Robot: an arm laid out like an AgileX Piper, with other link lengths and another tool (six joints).
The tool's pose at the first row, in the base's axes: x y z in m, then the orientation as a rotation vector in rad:
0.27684 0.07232 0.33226 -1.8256 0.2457 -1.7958
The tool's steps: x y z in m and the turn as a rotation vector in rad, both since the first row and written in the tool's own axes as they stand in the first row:
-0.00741 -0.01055 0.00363 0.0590 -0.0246 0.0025
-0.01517 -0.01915 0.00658 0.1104 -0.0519 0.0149
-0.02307 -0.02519 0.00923 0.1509 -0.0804 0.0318
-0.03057 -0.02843 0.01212 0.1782 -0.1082 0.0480
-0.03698 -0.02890 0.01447 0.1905 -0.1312 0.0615
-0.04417 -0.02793 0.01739 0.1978 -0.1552 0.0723
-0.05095 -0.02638 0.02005 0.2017 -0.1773 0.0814
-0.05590 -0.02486 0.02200 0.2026 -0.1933 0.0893
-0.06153 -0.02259 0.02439 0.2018 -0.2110 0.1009
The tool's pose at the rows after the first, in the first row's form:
0.27706 0.08568 0.33141 -1.8043 0.1836 -1.7593
0.27708 0.09744 0.32923 -1.7855 0.1372 -1.7147
0.27744 0.10707 0.32563 -1.7728 0.1048 -1.6682
0.27877 0.11425 0.32097 -1.7685 0.0843 -1.6257
0.28037 0.11846 0.31581 -1.7719 0.0766 -1.5926
0.28282 0.12202 0.30929 -1.7804 0.0707 -1.5613
0.28519 0.12483 0.30282 -1.7904 0.0670 -1.5336
0.28703 0.12656 0.29789 -1.7982 0.0671 -1.5131
0.28942 0.12813 0.29203 -1.8068 0.0711 -1.4889

